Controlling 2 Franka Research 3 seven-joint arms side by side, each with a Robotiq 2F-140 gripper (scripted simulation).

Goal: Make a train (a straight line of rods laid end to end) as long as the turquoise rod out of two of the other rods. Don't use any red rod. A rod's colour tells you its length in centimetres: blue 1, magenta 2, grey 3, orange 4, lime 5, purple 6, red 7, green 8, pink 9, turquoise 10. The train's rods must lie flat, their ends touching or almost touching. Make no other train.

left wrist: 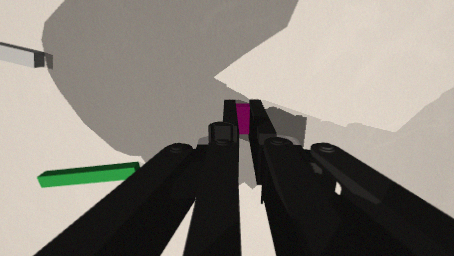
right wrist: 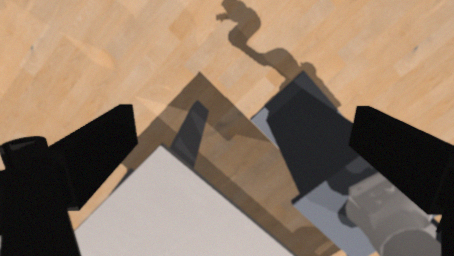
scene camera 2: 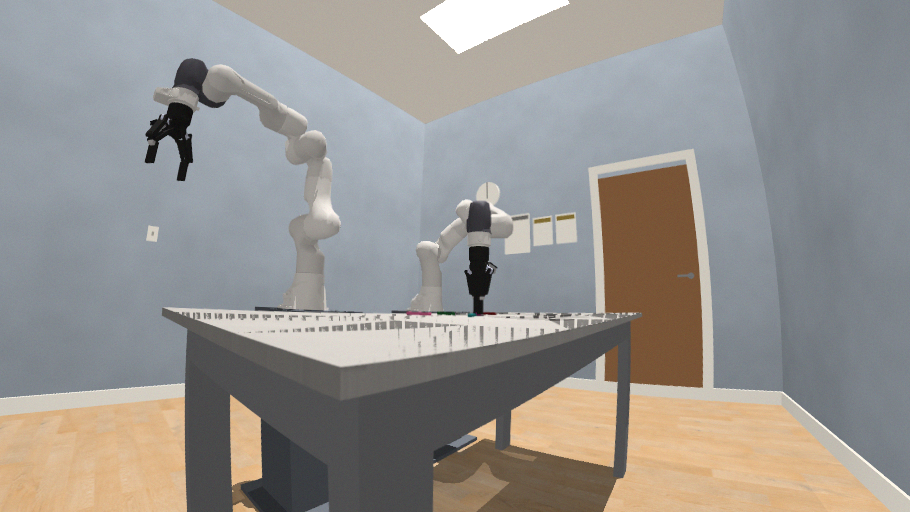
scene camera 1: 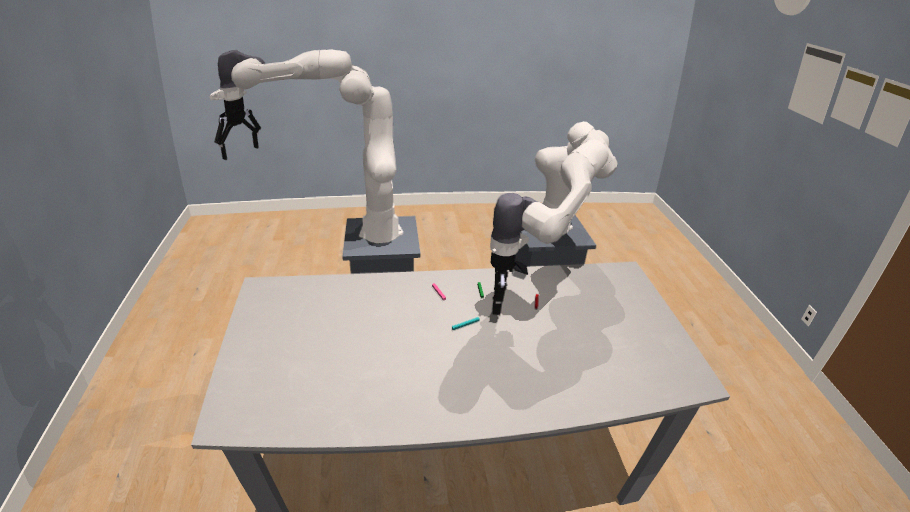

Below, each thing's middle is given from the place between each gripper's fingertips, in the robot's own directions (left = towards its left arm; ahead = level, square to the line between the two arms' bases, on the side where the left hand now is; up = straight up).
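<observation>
My right hand (scene camera 2: 166, 172): 900 mm to the right of the green rod (left wrist: 112, 172), 410 mm above it, 430 mm short of it. The rod: 30 mm below my left hand (scene camera 2: 478, 314), 30 mm to the right of it, 130 mm behind it.
</observation>
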